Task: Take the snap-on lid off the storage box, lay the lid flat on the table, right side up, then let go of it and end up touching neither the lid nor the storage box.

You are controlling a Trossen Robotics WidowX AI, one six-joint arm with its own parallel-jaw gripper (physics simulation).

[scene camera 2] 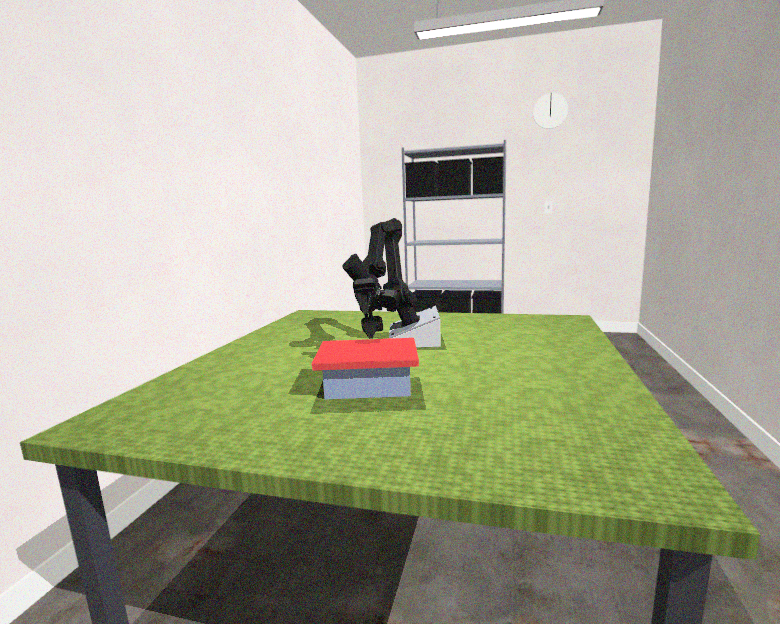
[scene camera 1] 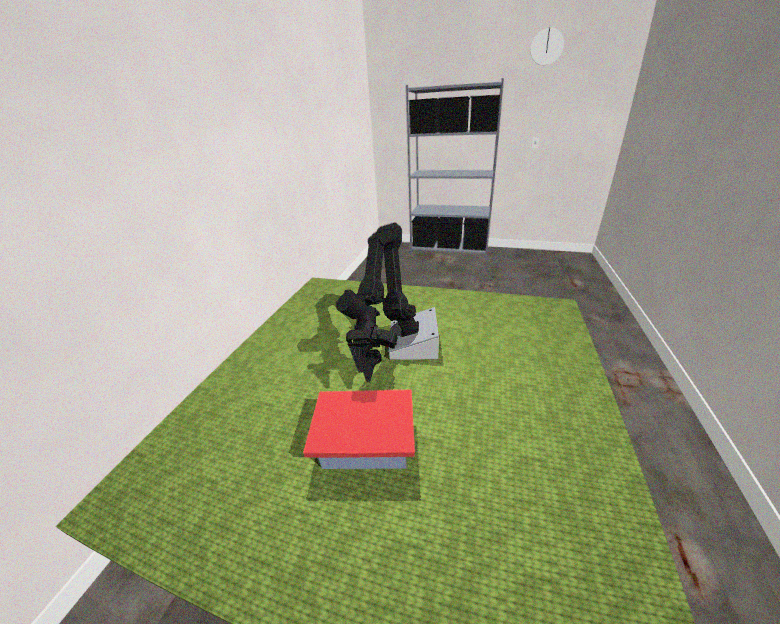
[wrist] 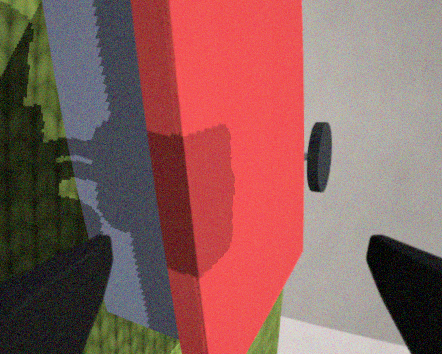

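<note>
The red lid (scene camera 1: 364,422) (scene camera 2: 366,352) (wrist: 260,150) sits flat, right side up, on top of the blue-grey storage box (scene camera 1: 363,462) (scene camera 2: 366,385) (wrist: 75,75) and overhangs its walls. My gripper (scene camera 1: 368,376) (scene camera 2: 370,333) (wrist: 242,248) is open with nothing between its fingers. It is just beyond the lid's far edge in the scene views, apart from it. In the wrist view the lid's nearest edge shows ahead, between the two fingertips, with the left fingertip over the box wall and the right one over the grey background. A shadow falls on the lid's edge.
The box stands on the green table (scene camera 1: 520,455) (scene camera 2: 520,416). The arm's light grey wedge base (scene camera 1: 422,344) (scene camera 2: 428,333) stands behind the box, a little right. A dark disc (wrist: 320,157) shows beyond the lid. A shelf rack (scene camera 1: 455,86) (scene camera 2: 455,150) stands at the back wall.
</note>
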